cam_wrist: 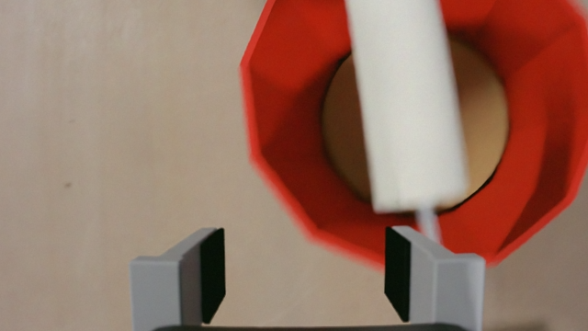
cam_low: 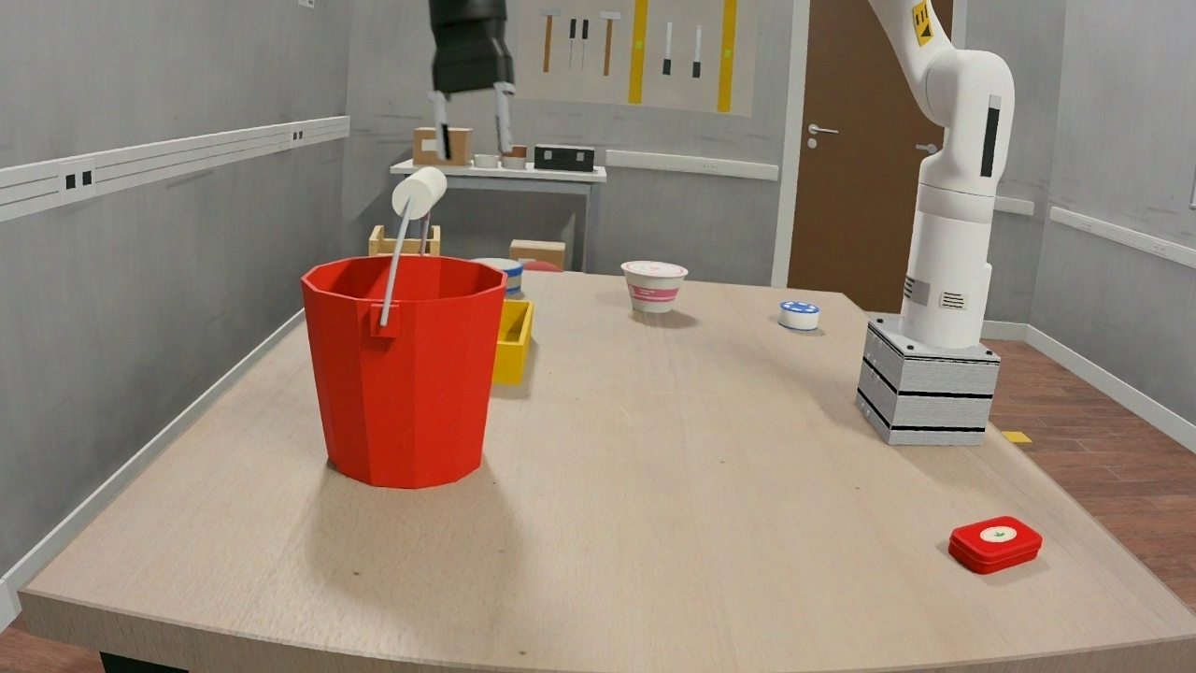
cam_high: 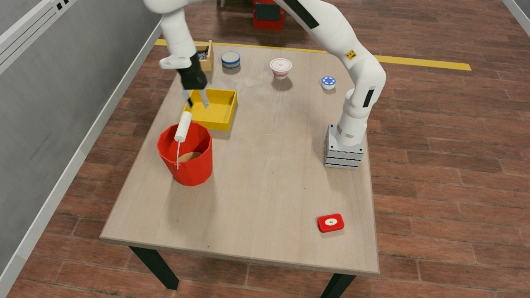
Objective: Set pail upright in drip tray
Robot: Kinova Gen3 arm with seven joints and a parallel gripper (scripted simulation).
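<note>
My gripper is now 4 cm short of the pail handle, 7 cm to the right of it and 8 cm above it. The rest, counted from my hand: red pail (4 cm ahead, 7 cm to the left, 14 cm below); then yellow drip tray (4 cm ahead, 25 cm to the right, 28 cm below); then red tin (46 cm behind, 23 cm to the left, 27 cm below).
</note>
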